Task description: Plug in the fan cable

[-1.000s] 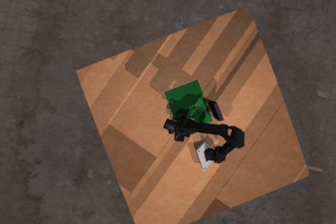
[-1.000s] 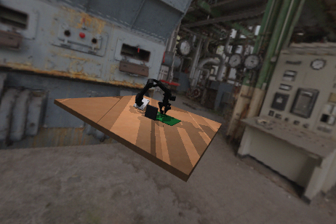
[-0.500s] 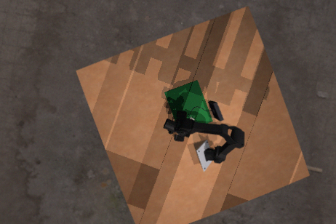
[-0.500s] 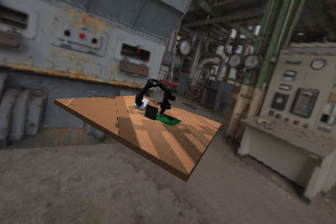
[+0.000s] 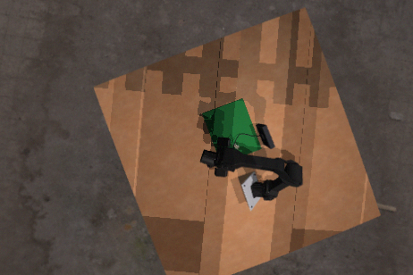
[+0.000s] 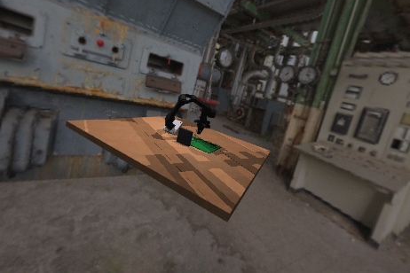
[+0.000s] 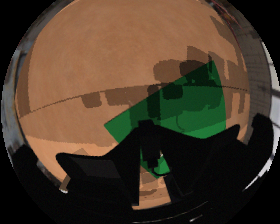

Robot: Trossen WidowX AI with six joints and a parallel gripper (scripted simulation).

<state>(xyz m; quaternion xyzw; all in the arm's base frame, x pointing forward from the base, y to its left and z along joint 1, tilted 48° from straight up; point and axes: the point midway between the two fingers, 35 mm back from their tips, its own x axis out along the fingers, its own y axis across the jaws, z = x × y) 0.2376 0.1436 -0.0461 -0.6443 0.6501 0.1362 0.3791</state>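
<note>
Now: the green board 90 mm to the right of my gripper tip, 90 mm ahead of it and 80 mm below it. The rest, counted from my gripper tip: black plug 10 mm to the right, 10 mm above; then black fan 240 mm to the right, 30 mm ahead.
</note>
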